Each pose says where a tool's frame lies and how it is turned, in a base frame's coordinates. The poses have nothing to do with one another.
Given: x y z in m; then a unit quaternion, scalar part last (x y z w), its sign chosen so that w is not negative.
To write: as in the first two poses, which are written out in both.
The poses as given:
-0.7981 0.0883 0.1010 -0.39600 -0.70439 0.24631 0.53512
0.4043 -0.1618 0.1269 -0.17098 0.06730 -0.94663 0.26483
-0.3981 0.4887 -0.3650 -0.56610 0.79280 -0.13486 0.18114
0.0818 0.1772 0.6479 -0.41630 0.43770 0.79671 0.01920
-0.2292 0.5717 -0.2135 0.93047 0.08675 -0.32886 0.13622
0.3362 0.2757 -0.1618 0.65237 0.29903 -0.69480 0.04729
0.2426 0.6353 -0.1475 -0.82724 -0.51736 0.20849 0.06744
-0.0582 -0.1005 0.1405 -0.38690 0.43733 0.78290 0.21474
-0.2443 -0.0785 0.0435 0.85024 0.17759 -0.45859 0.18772
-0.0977 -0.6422 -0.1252 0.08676 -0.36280 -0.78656 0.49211
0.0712 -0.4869 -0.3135 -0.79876 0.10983 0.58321 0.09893
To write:
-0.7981 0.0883 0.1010 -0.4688 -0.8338 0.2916 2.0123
0.4043 -0.1618 0.1269 -0.1773 0.0698 -0.9817 2.6055
-0.3981 0.4887 -0.3650 -0.5756 0.8061 -0.1371 2.7773
0.0818 0.1772 0.6479 -0.4164 0.4378 0.7969 3.1032
-0.2292 0.5717 -0.2135 0.9392 0.0876 -0.3320 2.8683
0.3362 0.2757 -0.1618 0.6531 0.2994 -0.6956 3.0470
0.2426 0.6353 -0.1475 -0.8291 -0.5185 0.2090 3.0066
-0.0582 -0.1005 0.1405 -0.3961 0.4478 0.8016 2.7087
-0.2443 -0.0785 0.0435 0.8656 0.1808 -0.4669 2.7639
-0.0977 -0.6422 -0.1252 0.0997 -0.4168 -0.9035 2.1126
0.0712 -0.4869 -0.3135 -0.8027 0.1104 0.5861 2.9434

